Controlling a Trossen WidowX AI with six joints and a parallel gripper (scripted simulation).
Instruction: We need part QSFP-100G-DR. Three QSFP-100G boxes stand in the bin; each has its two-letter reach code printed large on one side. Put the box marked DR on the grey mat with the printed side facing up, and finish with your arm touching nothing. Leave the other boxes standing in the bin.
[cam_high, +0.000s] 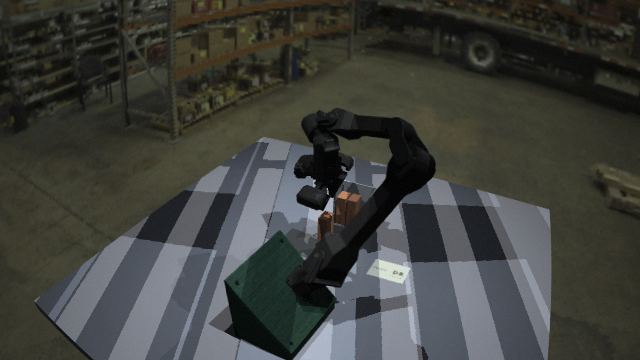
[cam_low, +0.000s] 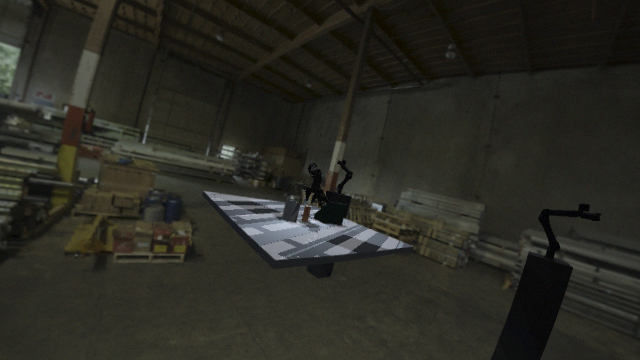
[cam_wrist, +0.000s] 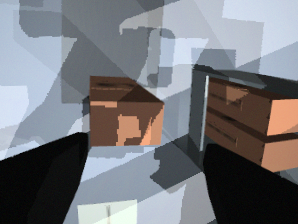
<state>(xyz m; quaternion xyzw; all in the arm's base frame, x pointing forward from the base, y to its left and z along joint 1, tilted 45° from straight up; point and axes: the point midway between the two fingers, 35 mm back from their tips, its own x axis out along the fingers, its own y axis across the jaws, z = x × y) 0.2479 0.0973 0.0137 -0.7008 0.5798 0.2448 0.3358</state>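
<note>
The grey mat is 15 cm below my gripper tip and 6 cm to the left of it. The rest, counted from my gripper tip: white card (20 cm to the right, 16 cm below, 1 cm behind).
</note>
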